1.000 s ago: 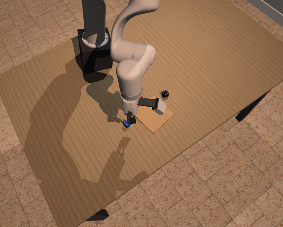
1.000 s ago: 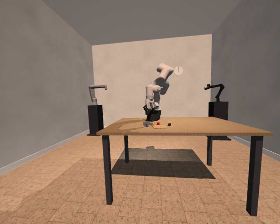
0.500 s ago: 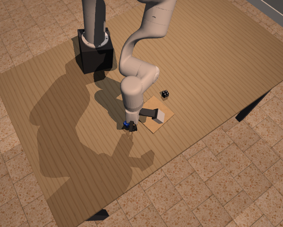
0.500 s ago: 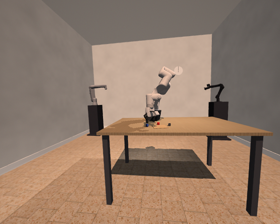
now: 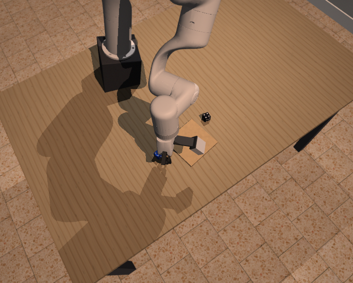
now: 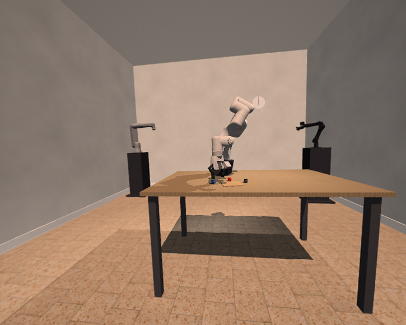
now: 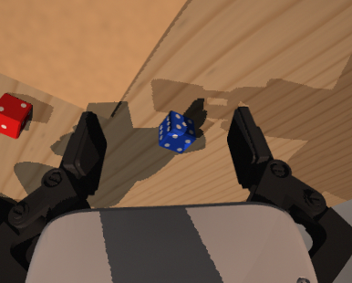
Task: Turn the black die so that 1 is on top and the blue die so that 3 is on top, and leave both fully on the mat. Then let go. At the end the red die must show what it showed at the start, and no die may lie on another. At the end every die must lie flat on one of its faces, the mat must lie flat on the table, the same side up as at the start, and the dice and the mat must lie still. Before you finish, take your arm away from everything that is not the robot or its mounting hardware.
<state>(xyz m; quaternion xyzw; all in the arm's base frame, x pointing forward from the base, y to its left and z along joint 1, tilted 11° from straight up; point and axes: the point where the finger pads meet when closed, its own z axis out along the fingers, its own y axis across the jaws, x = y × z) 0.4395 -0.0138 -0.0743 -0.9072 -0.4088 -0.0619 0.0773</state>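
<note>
My hand is 20 mm past the blue die, 40 mm to the left of it and 40 mm above it. Round my hand: tan mat: 10 mm behind, 100 mm to the left, 50 mm below; then red die: 110 mm behind, 80 mm to the left, 40 mm below; then black die: 60 mm behind, 200 mm to the left, 40 mm below.
</note>
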